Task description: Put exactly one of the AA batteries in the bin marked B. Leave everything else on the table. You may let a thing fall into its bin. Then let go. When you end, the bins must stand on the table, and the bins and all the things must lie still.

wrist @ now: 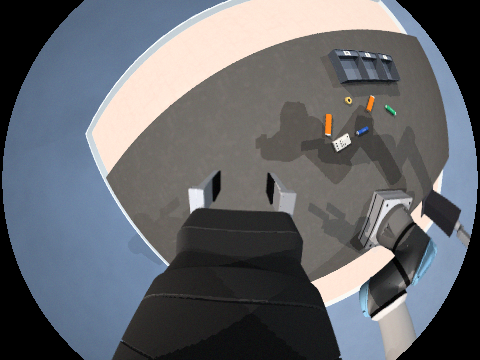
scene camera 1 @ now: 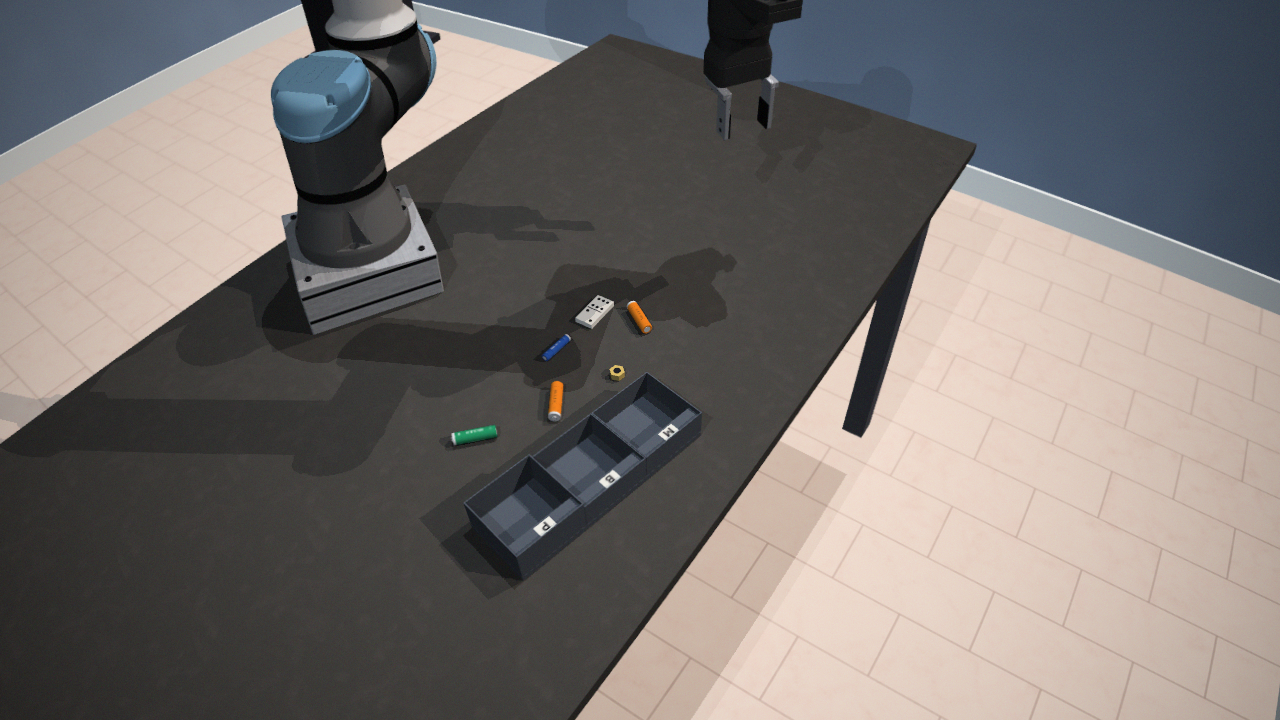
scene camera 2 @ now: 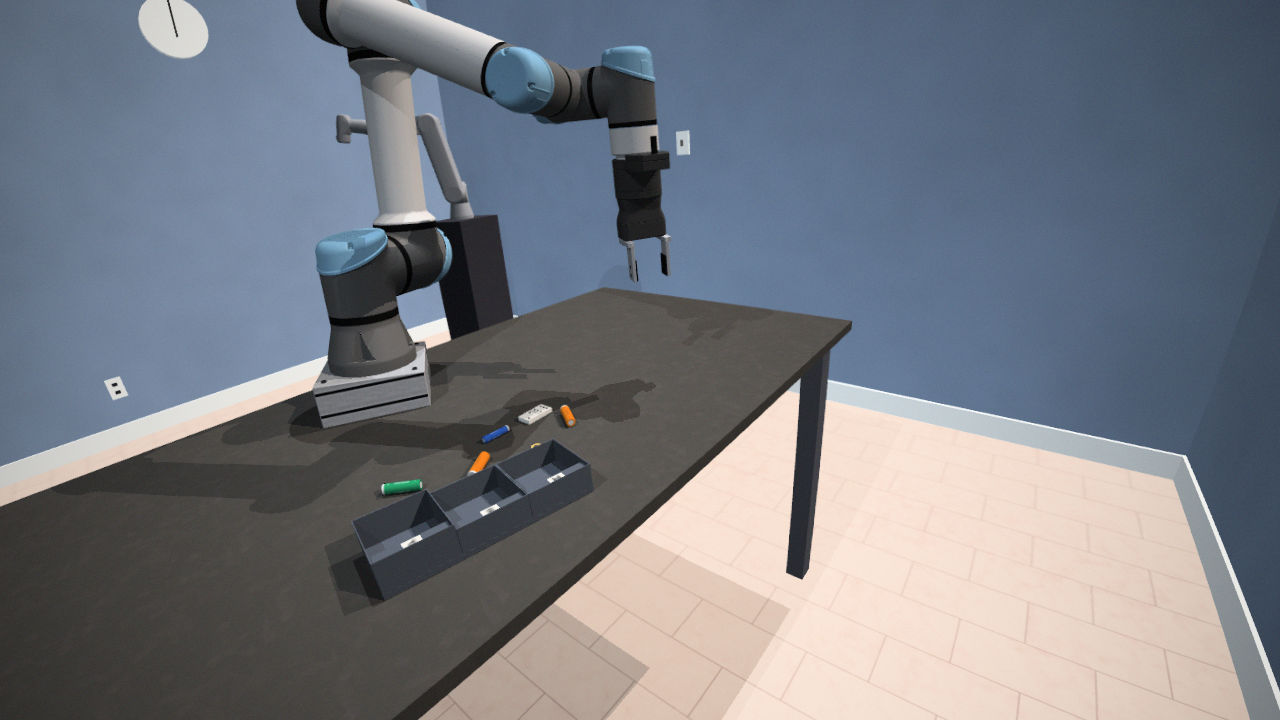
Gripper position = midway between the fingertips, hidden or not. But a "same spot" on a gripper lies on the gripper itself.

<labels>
my gripper: wrist; scene camera 1 743, 129; scene camera 2
same spot on my gripper: (scene camera 2: 665, 255) = (wrist: 213, 180)
</labels>
